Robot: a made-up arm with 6 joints.
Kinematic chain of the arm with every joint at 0, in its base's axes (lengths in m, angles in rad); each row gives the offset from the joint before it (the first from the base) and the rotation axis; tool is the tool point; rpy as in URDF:
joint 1: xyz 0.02 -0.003 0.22 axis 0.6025 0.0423 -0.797
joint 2: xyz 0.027 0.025 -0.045 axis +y
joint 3: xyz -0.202 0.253 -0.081 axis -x
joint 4: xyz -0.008 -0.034 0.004 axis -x
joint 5: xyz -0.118 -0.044 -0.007 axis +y
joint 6: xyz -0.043 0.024 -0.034 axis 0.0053 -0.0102 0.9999
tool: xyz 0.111 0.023 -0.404 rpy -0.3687 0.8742 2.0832
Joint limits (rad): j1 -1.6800..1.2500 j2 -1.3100..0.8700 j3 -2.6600..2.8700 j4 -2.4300..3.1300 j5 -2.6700..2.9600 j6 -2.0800..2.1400
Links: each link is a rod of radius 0.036 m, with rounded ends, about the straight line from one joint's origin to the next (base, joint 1, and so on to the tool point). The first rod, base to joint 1, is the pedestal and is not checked.
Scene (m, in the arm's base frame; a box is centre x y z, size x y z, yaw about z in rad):
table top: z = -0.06
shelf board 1: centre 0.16 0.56 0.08 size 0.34 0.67 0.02 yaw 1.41
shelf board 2: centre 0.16 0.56 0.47 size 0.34 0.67 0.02 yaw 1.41
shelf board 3: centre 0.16 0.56 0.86 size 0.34 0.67 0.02 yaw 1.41
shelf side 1: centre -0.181 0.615 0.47 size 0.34 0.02 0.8 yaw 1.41
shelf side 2: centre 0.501 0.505 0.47 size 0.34 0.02 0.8 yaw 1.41
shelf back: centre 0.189 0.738 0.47 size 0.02 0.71 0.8 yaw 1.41
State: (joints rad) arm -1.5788 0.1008 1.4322 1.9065 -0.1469 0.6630
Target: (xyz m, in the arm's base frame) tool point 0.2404 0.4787 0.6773
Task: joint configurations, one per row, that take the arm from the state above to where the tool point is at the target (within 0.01 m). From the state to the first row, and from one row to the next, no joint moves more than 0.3 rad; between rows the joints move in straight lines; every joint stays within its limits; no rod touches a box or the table.
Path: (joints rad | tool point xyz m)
1: -1.3075 0.3572 1.4264 1.7162 -0.2136 0.5310 | -0.3060 0.2474 0.3690
2: -1.0361 0.6136 1.4206 1.5259 -0.2803 0.3990 | -0.1039 0.3107 0.3908
3: -0.7648 0.8700 1.4148 1.3357 -0.3470 0.2670 | 0.0788 0.2698 0.3840
4: -0.4922 0.8265 1.4582 1.4898 -0.2991 0.3724 | 0.1062 0.2886 0.4537
5: -0.2195 0.7831 1.5016 1.6439 -0.2512 0.4778 | 0.1373 0.2934 0.5283
6: 0.0531 0.7396 1.5450 1.7981 -0.2032 0.5833 | 0.1704 0.2845 0.6040
7: 0.3257 0.6962 1.5884 1.9522 -0.1553 0.6887 | 0.2053 0.2623 0.6773
8: 0.3717 0.8700 1.8767 2.2167 -0.0464 0.6697 | 0.2404 0.4787 0.6773

